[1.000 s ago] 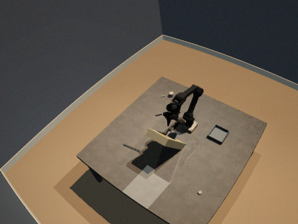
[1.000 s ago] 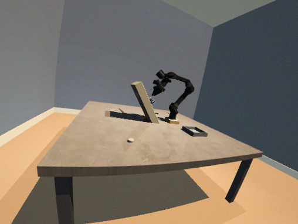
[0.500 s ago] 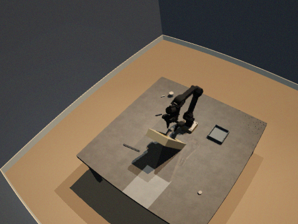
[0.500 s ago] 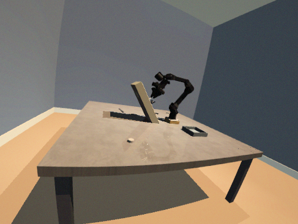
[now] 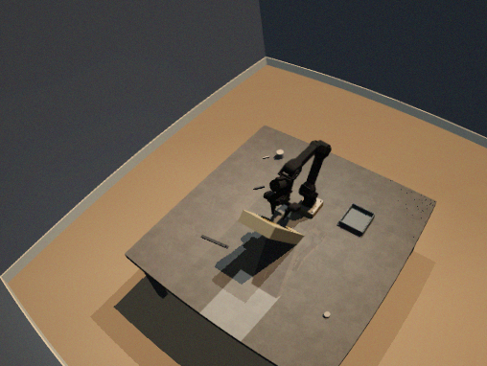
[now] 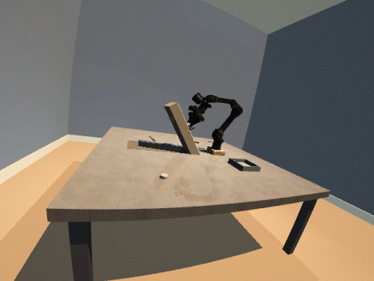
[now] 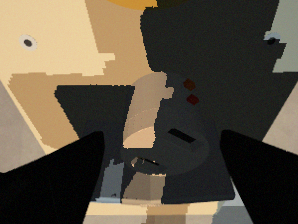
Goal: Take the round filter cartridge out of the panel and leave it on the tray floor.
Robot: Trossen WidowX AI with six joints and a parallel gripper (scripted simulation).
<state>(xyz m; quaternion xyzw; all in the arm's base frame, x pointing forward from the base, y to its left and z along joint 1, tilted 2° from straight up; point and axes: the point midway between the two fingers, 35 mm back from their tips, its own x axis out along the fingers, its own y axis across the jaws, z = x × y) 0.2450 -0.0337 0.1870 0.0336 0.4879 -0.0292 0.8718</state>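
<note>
The filter cartridge is 1 cm below my gripper tip. From my gripper tip the other things lie so: grey tray (30 cm behind, 32 cm to the left, 18 cm below); then cream service panel (5 cm ahead, 3 cm below).
</note>
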